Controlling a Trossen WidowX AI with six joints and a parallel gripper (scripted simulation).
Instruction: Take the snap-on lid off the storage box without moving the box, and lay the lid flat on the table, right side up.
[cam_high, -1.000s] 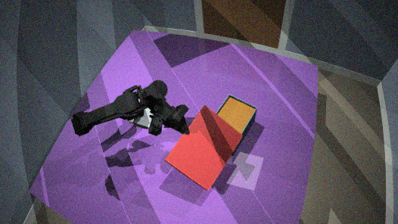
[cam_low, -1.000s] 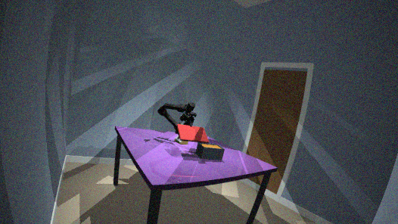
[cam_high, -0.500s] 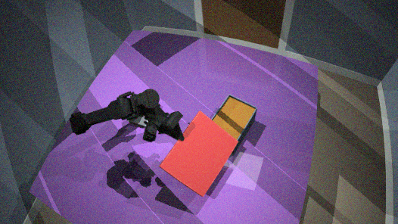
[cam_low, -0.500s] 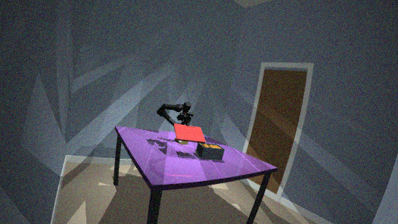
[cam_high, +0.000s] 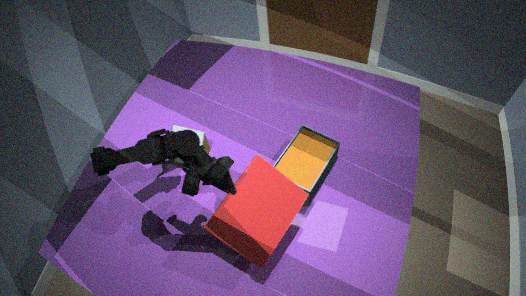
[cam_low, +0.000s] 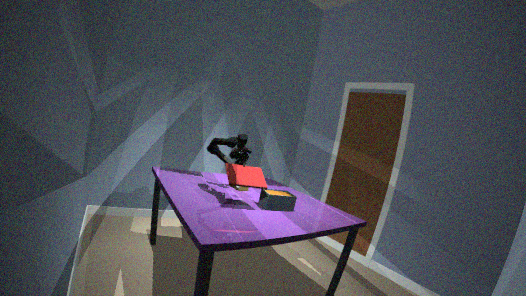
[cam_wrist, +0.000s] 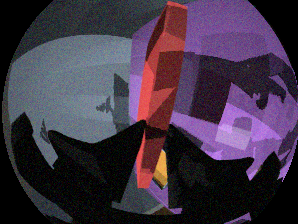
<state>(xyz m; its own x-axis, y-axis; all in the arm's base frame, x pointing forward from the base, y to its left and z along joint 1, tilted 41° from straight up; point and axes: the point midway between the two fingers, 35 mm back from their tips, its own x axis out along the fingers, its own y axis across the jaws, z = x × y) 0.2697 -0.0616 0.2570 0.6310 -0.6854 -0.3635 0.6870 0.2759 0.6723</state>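
My gripper tip is now 70 mm short of the red lid, 40 mm above it and 20 mm to the left of it. The rest, counted from my gripper tip: storage box (220 mm to the left, 180 mm below, 160 mm ahead).
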